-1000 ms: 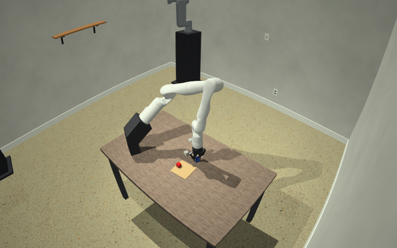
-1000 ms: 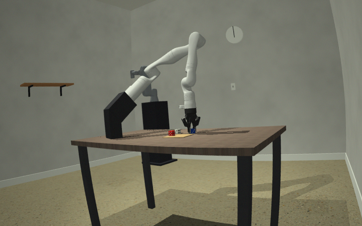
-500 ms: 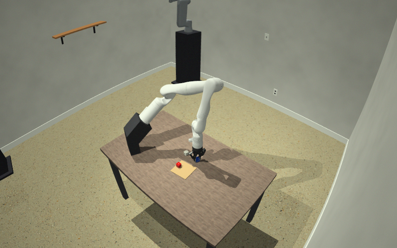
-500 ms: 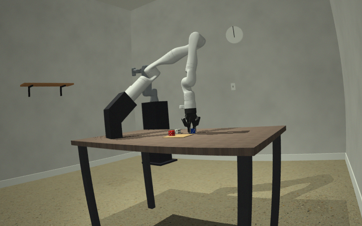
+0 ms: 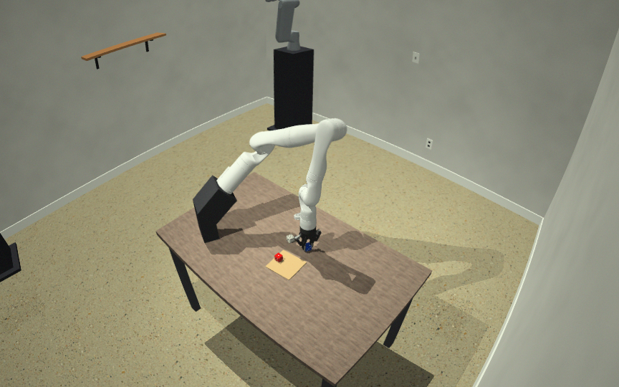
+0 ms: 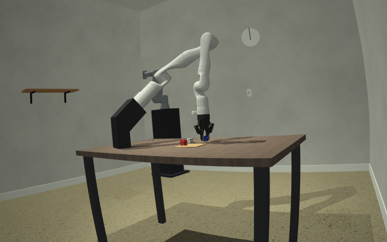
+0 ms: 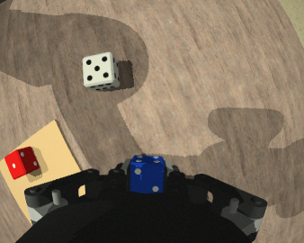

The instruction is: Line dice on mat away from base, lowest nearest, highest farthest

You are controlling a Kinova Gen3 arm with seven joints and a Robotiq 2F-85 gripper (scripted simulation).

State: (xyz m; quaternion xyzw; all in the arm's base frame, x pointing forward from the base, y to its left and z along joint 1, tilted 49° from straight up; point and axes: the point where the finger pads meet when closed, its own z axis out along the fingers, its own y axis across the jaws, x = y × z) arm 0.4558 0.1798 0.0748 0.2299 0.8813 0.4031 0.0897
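The tan mat is 14 cm to the right of my hand and 3 cm below it. Also, from my hand: blue die (1 cm below); then red die (15 cm to the right, 5 cm behind, 1 cm below); then white die (11 cm behind, 2 cm below, 1 cm to the right).
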